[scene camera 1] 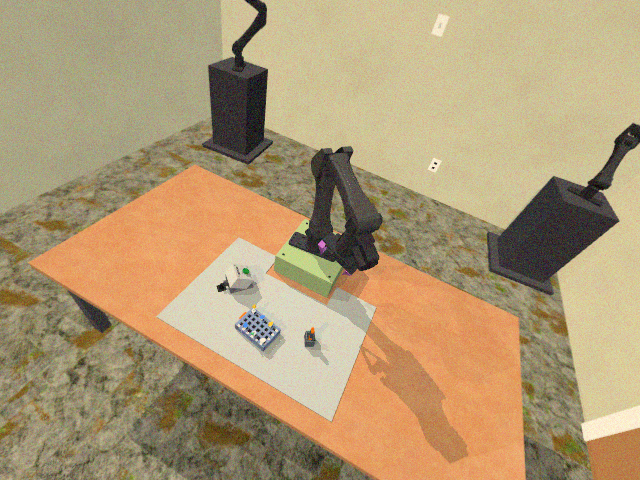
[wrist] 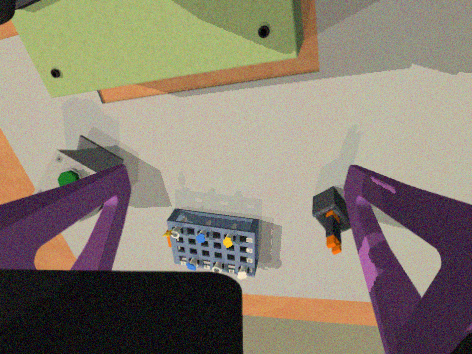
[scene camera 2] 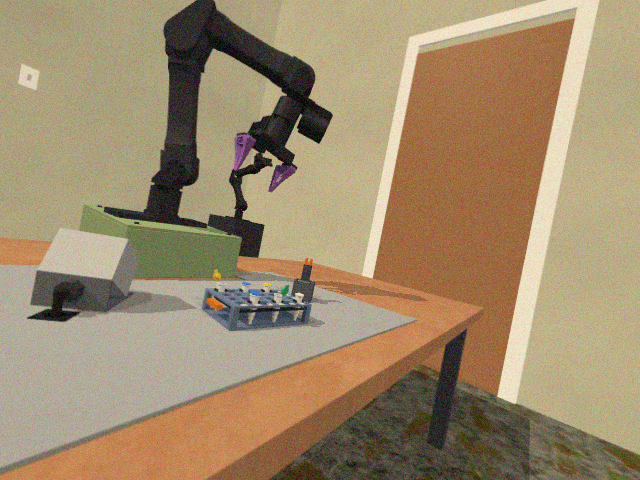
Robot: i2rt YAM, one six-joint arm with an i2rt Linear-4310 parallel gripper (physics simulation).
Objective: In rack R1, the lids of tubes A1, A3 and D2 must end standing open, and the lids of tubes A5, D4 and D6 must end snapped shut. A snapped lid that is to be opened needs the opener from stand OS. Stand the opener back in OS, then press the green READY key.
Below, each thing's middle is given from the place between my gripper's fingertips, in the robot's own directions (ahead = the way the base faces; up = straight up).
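Position of the grey box with green button (scene camera 2: 86, 271) relative to my hand: 180 mm below, 80 mm ahead of and 310 mm to the right of it.
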